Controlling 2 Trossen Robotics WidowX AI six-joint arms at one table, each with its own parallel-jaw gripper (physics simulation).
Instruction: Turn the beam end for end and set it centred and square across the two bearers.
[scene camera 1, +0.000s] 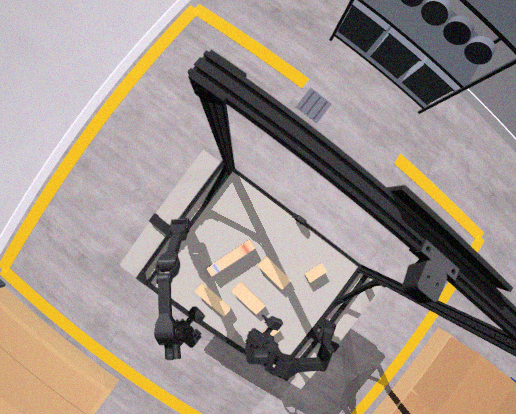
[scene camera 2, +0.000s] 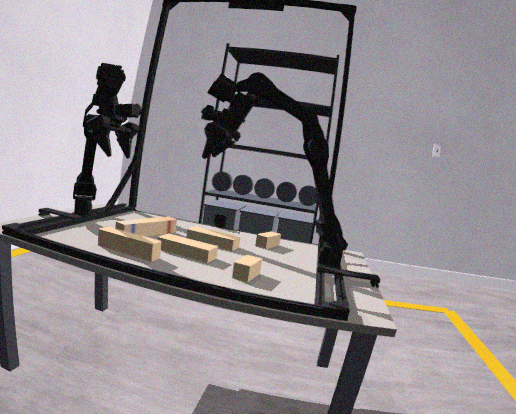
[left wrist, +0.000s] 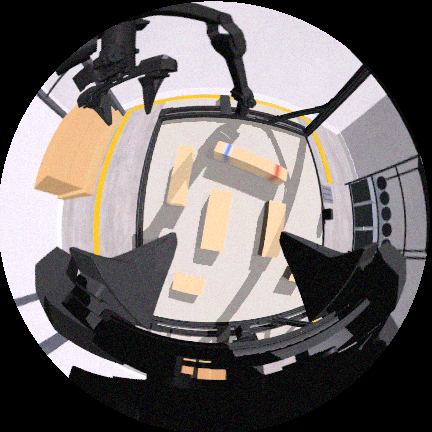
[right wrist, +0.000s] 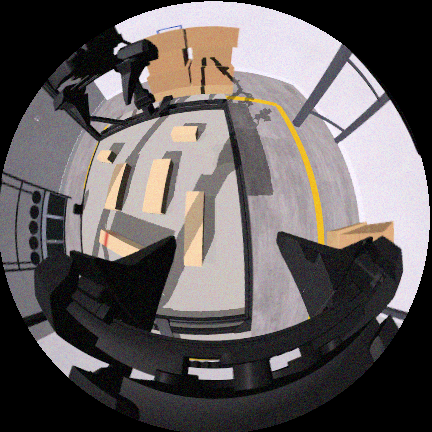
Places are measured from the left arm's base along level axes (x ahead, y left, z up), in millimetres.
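Where they show: left gripper, fingertip midpoint: (scene camera 1: 255, 323) (scene camera 2: 208, 157) (left wrist: 229, 237) (right wrist: 105, 114); right gripper, fingertip midpoint: (scene camera 1: 195, 325) (scene camera 2: 119, 157) (left wrist: 127, 118) (right wrist: 227, 239); left arm's base, link origin: (scene camera 1: 324, 325) (scene camera 2: 329, 265) (left wrist: 241, 328) (right wrist: 149, 112); right arm's base, link origin: (scene camera 1: 183, 224) (scene camera 2: 82, 214) (left wrist: 241, 111).
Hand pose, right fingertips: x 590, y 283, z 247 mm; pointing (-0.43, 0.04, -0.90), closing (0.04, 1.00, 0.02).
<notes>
Each offset is from my right fingertips to the top centre of the thing. "*": to the spot under its first point.
The beam @(34 mm ahead, 291 mm right, 216 mm down) (scene camera 1: 231, 258) (scene camera 2: 150, 228) (left wrist: 252, 162) (right wrist: 122, 243) is pale wood with a blue and a red band; in scene camera 1 its blue end is at lower left, its red end at upper right. Three long plain blocks, one at left (scene camera 1: 212, 299) (scene camera 2: 129, 244), one in the middle (scene camera 1: 248, 298) (scene camera 2: 187, 247) and one at right (scene camera 1: 274, 273) (scene camera 2: 213, 238), lie apart from it. I cannot tell which are the two bearers. My left gripper (scene camera 2: 209, 154) (left wrist: 229, 237) is open and empty above the table. My right gripper (scene camera 2: 118, 156) (right wrist: 227, 239) is open and empty, high near the table's edge.
Two short blocks, one near the frame @(365 mm back, 482 mm right, 222 mm down) (scene camera 1: 315, 273) (scene camera 2: 268, 240) and one toward the front @(* 373 mm back, 43 mm right, 230 mm down) (scene camera 2: 247, 268) (left wrist: 188, 284), stand on the table. A black frame (scene camera 1: 300, 135) arches over it. Long shadows cross the table top.
</notes>
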